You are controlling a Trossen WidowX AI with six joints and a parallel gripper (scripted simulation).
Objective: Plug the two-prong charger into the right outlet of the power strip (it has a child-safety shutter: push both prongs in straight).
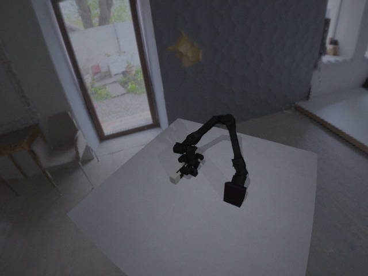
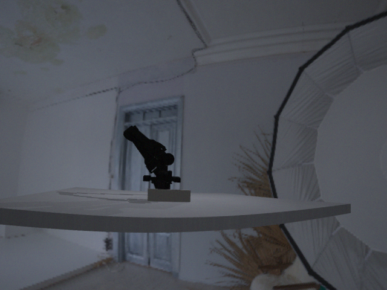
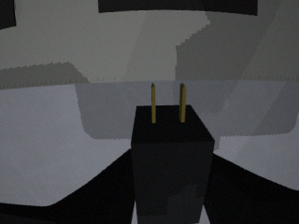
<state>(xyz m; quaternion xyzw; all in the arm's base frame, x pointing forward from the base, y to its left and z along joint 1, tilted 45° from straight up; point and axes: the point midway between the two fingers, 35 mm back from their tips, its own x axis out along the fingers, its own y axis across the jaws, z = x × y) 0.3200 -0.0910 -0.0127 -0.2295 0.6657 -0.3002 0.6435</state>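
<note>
Now: gripper tip 2 cm short of the black two-prong charger and 1 cm below it.
</note>
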